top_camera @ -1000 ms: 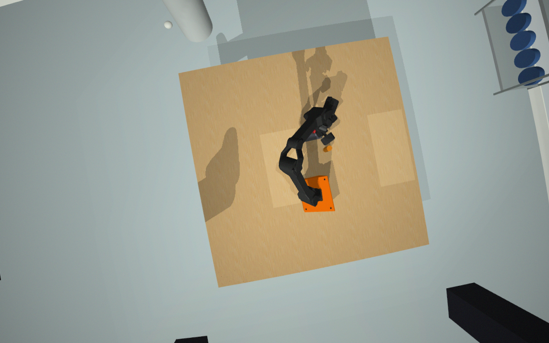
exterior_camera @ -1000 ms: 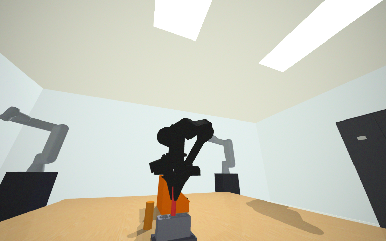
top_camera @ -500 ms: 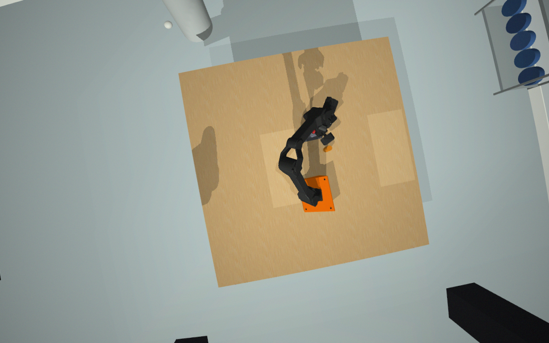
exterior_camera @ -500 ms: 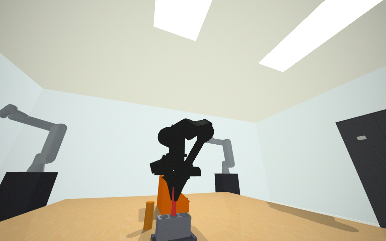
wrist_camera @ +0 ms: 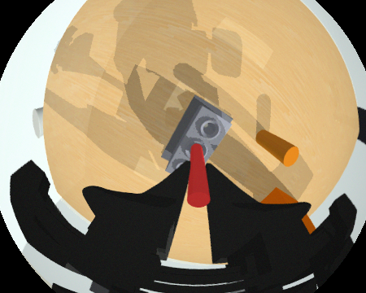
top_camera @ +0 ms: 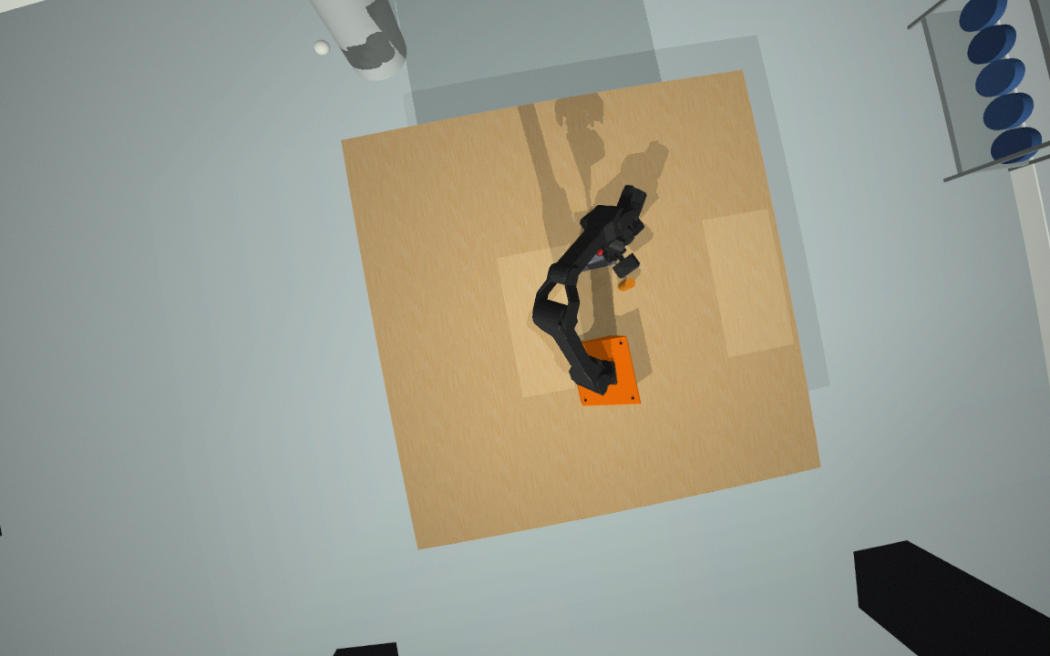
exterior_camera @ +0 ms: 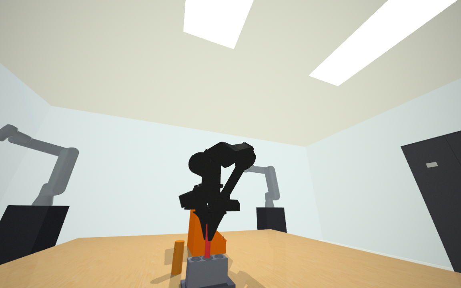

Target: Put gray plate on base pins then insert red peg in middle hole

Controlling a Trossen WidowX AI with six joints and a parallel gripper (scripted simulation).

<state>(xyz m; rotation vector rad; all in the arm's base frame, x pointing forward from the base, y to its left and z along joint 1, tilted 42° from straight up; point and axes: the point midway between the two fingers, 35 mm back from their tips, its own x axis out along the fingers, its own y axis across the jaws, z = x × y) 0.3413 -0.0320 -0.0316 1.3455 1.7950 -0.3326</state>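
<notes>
The red peg lies right at my gripper tip. The rest, counted from my gripper tip: gray base 9 cm below; then orange cylinder 10 cm behind, 7 cm to the right, 6 cm below; then gray plate 5 cm below.
</notes>
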